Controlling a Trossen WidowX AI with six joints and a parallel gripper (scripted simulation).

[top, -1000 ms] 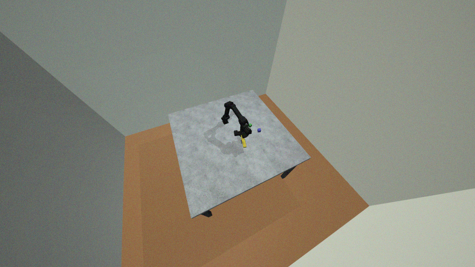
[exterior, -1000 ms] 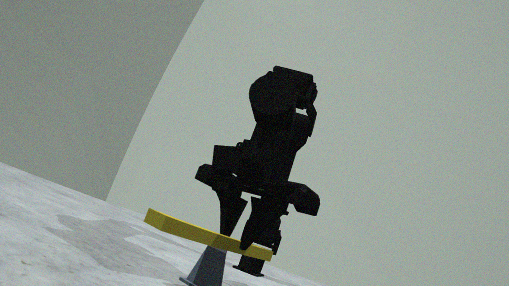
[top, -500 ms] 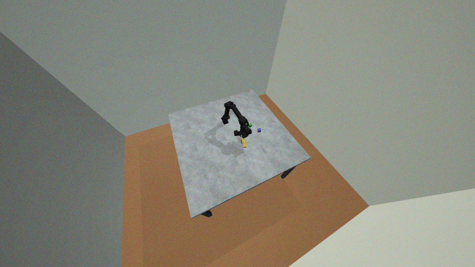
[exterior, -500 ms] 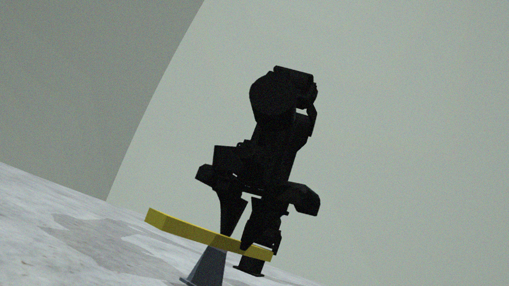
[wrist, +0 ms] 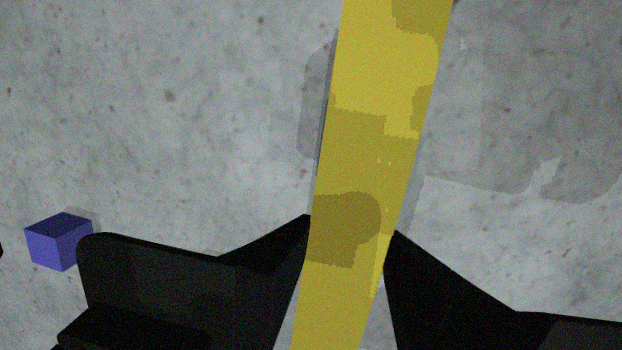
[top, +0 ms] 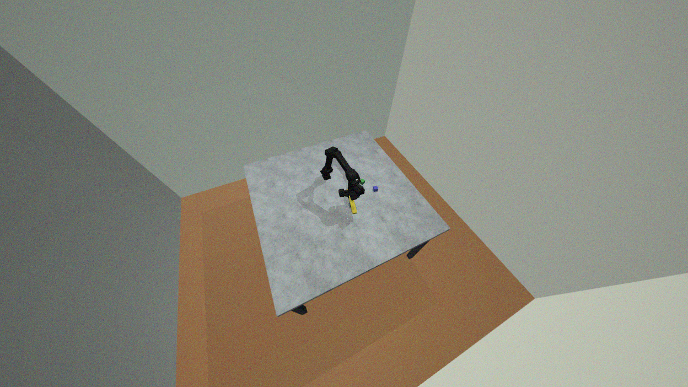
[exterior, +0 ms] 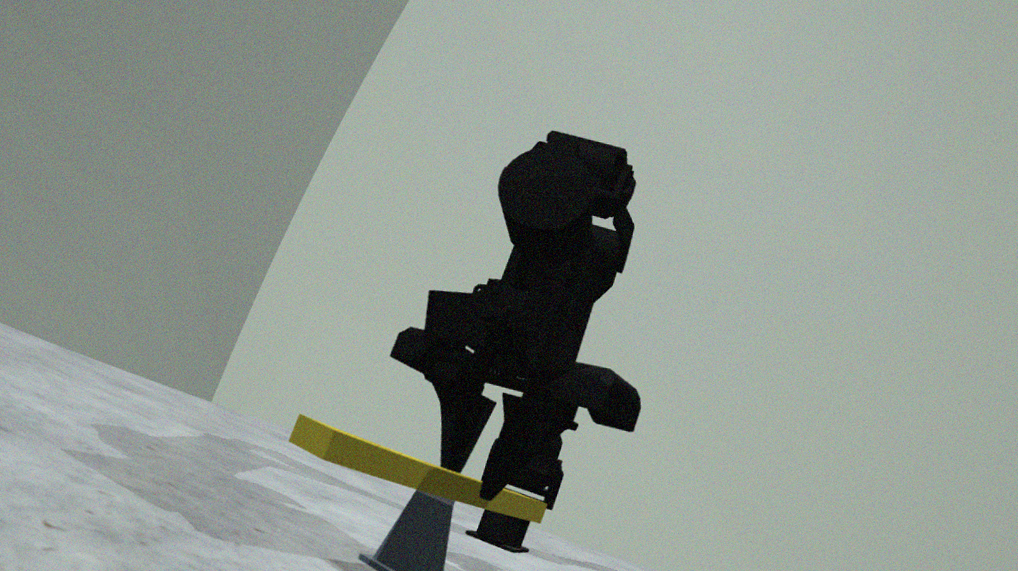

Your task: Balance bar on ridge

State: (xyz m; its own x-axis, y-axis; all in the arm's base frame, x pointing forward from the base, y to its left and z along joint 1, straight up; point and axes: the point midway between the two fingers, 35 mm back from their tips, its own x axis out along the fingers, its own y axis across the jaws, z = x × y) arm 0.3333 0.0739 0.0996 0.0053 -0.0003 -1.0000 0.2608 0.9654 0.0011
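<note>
My gripper tip is 3 cm short of the yellow bar and 1 cm to the left of it. From my gripper tip the other things lie so: green cube: 18 cm to the left, 14 cm behind, 5 cm below; blue cube: 25 cm to the left, 5 cm below, 3 cm behind.
</note>
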